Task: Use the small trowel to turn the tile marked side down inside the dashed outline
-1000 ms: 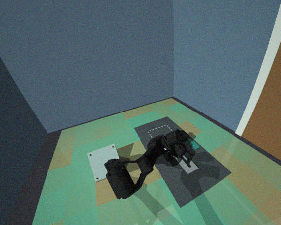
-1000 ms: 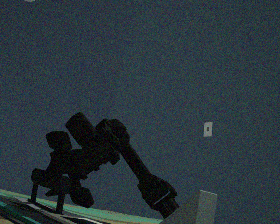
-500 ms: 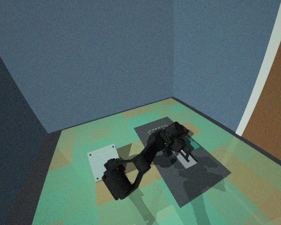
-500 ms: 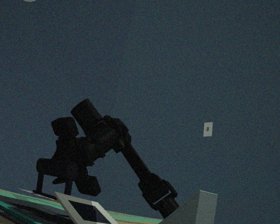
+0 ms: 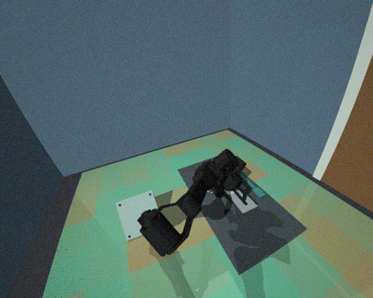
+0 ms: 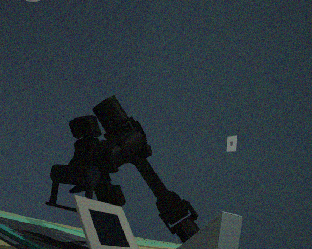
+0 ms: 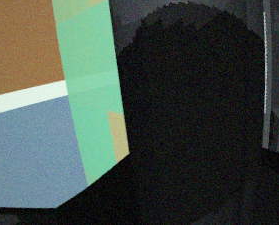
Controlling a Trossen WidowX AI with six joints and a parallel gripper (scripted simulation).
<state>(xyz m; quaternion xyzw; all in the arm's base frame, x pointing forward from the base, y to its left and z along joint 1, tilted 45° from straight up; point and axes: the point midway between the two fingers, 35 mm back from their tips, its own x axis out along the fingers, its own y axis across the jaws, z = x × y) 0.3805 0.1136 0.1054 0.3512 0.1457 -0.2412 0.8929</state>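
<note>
Now: the tile 10 cm to the left of my gripper tip, 7 cm below it and 3 cm behind it. Round my gripper tip: dark grey mat: 13 cm below, 4 cm to the left, 3 cm behind; then teal trowel: 11 cm below, 11 cm ahead, 4 cm to the left.
</note>
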